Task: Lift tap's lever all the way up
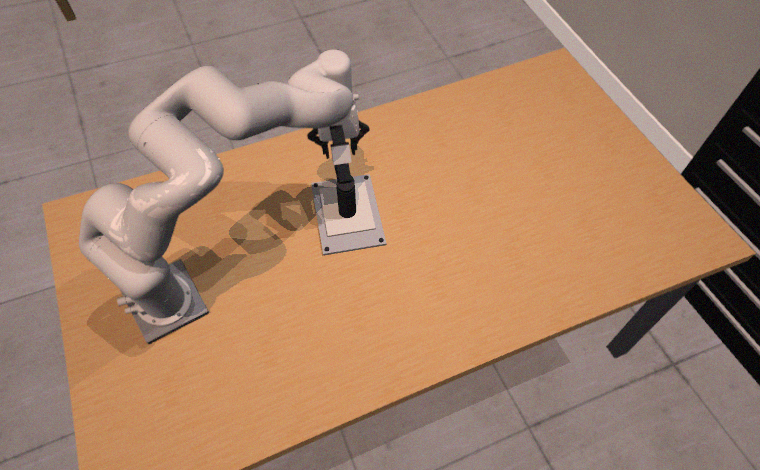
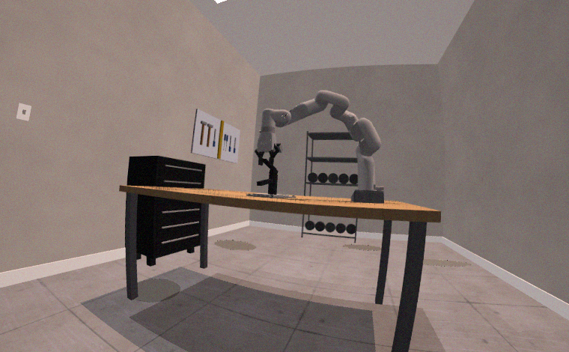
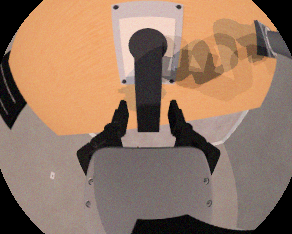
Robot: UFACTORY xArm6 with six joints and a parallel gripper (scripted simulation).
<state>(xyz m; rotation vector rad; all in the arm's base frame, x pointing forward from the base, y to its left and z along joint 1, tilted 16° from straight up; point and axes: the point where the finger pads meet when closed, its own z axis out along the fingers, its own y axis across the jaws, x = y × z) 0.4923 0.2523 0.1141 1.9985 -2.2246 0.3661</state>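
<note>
Now: the tap lever 5 cm to the right of my hand, 3 cm below it and 1 cm behind it.
</note>
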